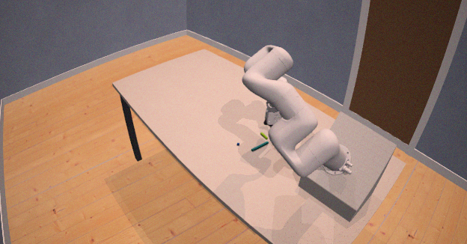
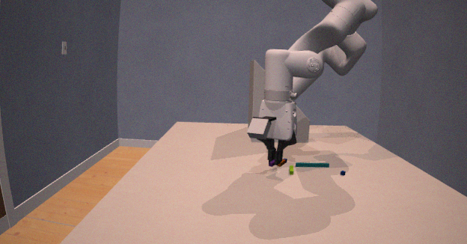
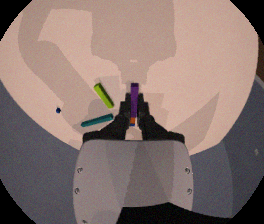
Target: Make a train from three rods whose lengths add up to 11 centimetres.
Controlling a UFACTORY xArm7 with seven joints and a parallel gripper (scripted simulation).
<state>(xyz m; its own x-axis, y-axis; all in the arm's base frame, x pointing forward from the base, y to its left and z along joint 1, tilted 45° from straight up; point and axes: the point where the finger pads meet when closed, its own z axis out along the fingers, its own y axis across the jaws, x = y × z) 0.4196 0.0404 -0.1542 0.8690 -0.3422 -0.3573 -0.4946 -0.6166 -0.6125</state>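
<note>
Right now the purple rod is 20 mm below my hand. From my hand the other things lie so: turquoise rod (120 mm to the left, 30 mm below, 20 mm behind); then orange rod (40 mm behind, 30 mm to the left, 30 mm below); then lime rod (40 mm to the left, 30 mm below, 20 mm ahead).
</note>
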